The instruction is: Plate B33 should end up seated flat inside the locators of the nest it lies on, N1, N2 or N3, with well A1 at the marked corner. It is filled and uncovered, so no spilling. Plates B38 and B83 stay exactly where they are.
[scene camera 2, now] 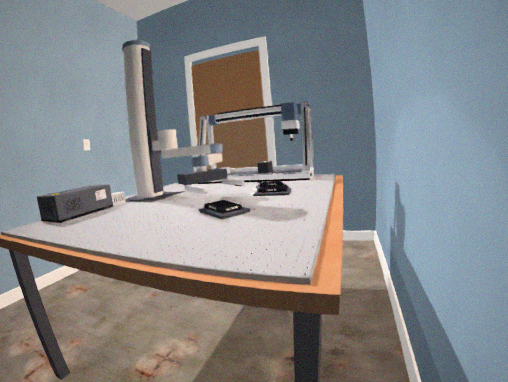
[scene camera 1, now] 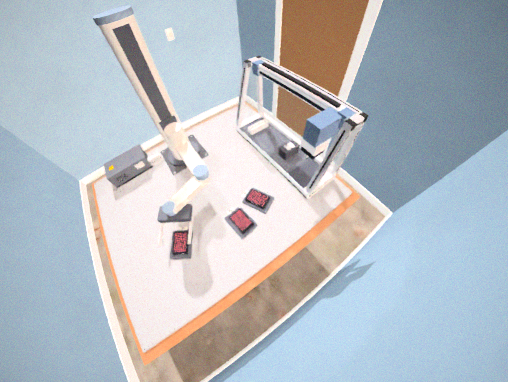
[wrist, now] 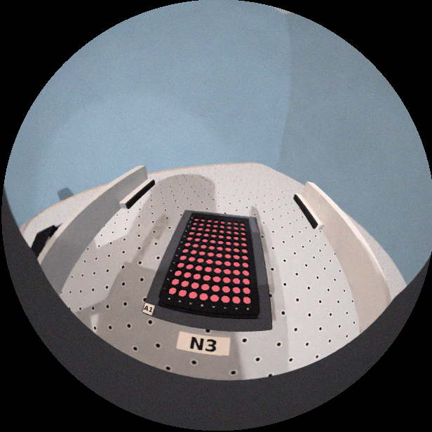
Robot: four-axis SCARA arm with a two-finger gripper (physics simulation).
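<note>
A black plate with red-filled wells (scene camera 1: pixel 180 242) (scene camera 2: pixel 222 205) (wrist: pixel 215 260) lies on the dark grey nest marked N3 (scene camera 1: pixel 180 256) (wrist: pixel 220 322). An A1 tag marks the nest's near left corner in the wrist view. No plate number is readable. Whether the plate is fully seated, and which well is A1, I cannot tell. My gripper (scene camera 1: pixel 175 241) (scene camera 2: pixel 215 185) (wrist: pixel 224 178) is open and empty above this plate, with its fingers on either side and apart from it. Two more red-welled plates (scene camera 1: pixel 242 220) (scene camera 1: pixel 258 198) lie on separate nests to the right in scene camera 1.
A gantry frame (scene camera 2: pixel 245 116) stands on the table beyond the other two nests, with a blue head (scene camera 1: pixel 322 128) and a small dark block (scene camera 1: pixel 288 150). A dark grey box (scene camera 1: pixel 127 166) (scene camera 2: pixel 75 202) stands near the arm's column (scene camera 1: pixel 142 75) (scene camera 2: pixel 139 120).
</note>
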